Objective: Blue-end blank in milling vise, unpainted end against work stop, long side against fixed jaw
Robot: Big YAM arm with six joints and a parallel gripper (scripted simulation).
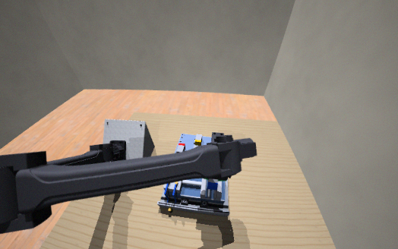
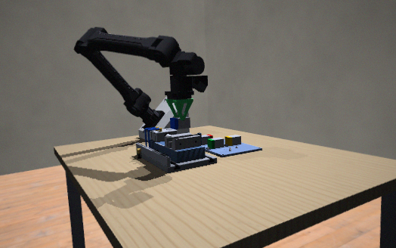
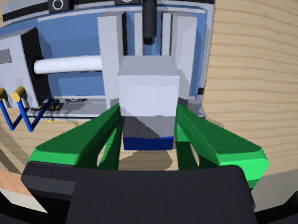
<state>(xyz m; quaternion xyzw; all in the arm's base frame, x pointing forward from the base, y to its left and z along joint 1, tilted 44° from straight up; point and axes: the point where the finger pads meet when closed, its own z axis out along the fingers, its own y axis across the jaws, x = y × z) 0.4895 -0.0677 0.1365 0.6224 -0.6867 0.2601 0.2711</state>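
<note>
The blue-ended blank is 2 cm below my hand. Also, from my hand: dark work stop rod: 5 cm to the left, 7 cm below; green-ended blank: 8 cm behind, 22 cm to the left, 14 cm below; vise: 7 cm behind, 1 cm to the left, 12 cm below.
</note>
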